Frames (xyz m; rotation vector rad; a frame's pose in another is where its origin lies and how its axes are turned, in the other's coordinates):
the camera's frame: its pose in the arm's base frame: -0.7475 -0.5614 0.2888 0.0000 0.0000 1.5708
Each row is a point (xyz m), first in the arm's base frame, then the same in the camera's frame.
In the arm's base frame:
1: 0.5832 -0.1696 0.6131
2: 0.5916 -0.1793 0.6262
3: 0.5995 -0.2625 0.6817
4: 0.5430 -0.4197 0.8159
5: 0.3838 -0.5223 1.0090
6: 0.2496 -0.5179 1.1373
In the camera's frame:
1: 0.3918 -1.3307 0.3243
2: 0.3821 -1.3391 0.3374
3: 0.2989 -1.3470 0.3929
4: 0.1417 -1.2905 0.5271
5: 0.0391 -1.1313 0.7202
6: 0.0435 -0.9971 0.8485

